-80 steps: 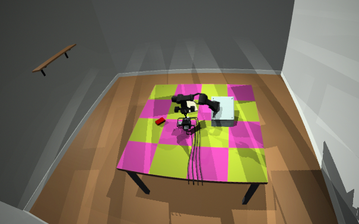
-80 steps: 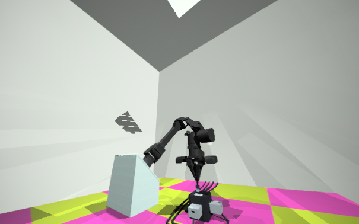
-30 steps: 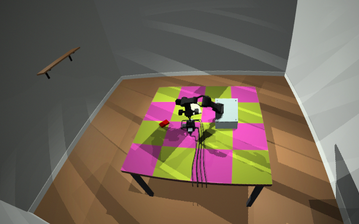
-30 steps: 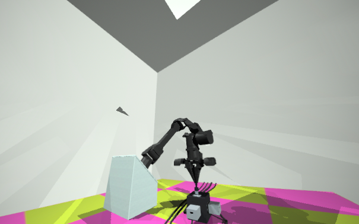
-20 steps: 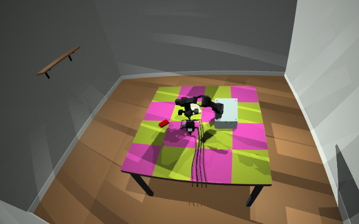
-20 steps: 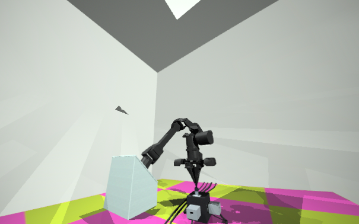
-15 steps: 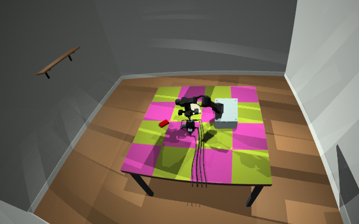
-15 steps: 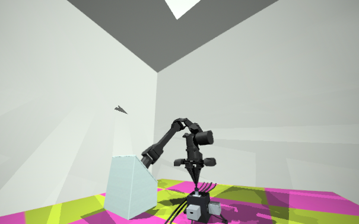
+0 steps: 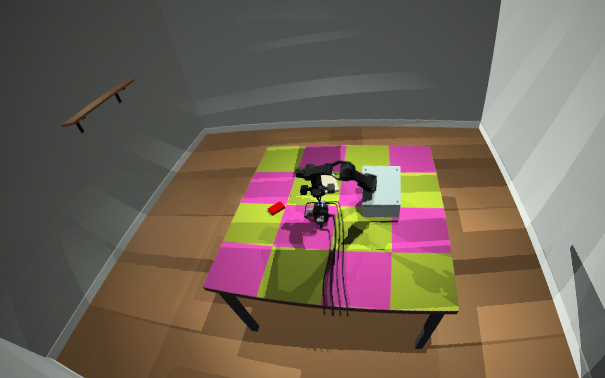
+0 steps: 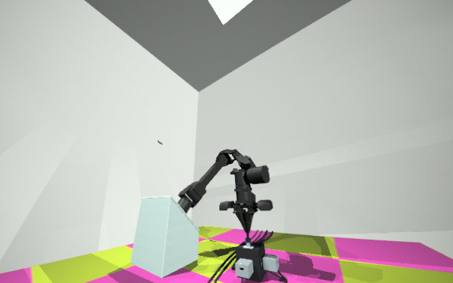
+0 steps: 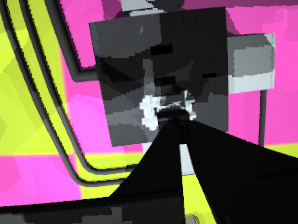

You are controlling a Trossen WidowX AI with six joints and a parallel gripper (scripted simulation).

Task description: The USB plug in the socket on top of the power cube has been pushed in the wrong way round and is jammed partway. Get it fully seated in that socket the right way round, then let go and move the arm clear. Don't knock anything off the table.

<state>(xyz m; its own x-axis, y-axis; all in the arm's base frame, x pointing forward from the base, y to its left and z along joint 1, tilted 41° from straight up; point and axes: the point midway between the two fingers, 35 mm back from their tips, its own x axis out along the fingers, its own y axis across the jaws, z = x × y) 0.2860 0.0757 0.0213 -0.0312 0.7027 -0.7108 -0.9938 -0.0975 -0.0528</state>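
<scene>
Now: gripper tip 20 mm above the USB plug. Round my gripper tip: red block: 290 mm ahead, 30 mm to the right, 110 mm below; silver-rimmed socket: 50 mm below.
</scene>
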